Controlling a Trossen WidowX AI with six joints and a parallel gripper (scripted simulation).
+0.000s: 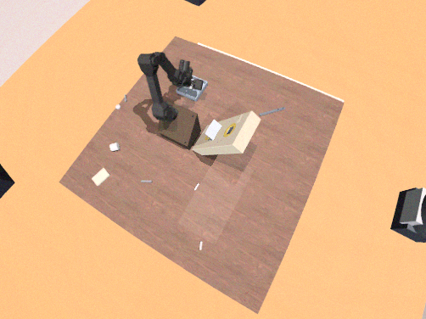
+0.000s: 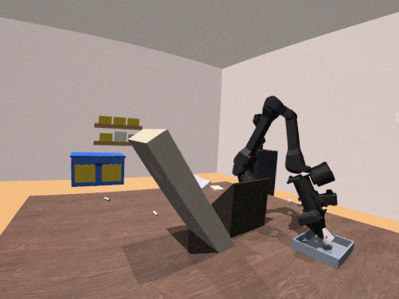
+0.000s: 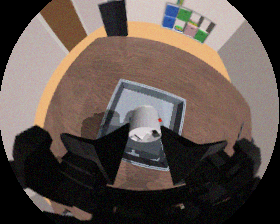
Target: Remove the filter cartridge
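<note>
The round filter cartridge lies right at my gripper tip. The rest, counted from my gripper tip: cream block (5 cm behind, 78 cm to the right, 4 cm below); grey tray (4 cm below).
</note>
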